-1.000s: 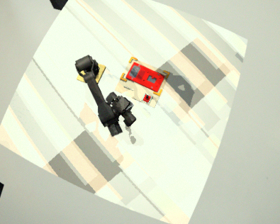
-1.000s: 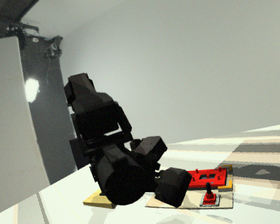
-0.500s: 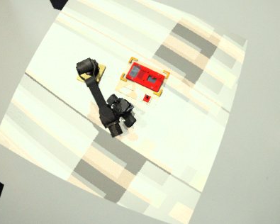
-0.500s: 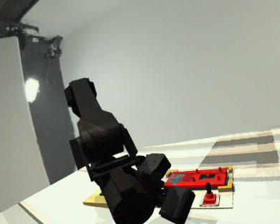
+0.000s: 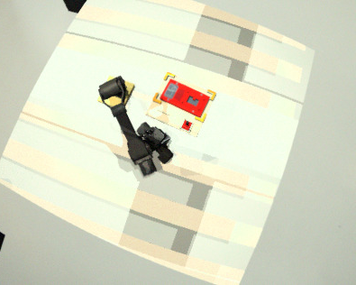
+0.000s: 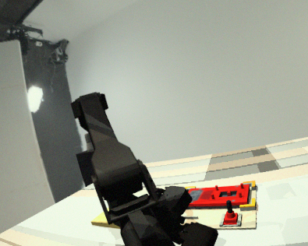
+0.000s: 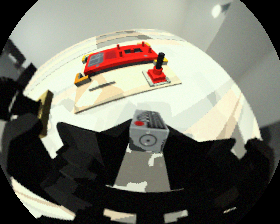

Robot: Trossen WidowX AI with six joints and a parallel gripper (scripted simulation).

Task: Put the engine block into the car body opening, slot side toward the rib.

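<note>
The engine block lies 10 mm to the right of my gripper tip and 10 mm above it. From my gripper tip the other things lie so: black upright post 70 mm ahead, 90 mm to the left, 20 mm above.
</note>
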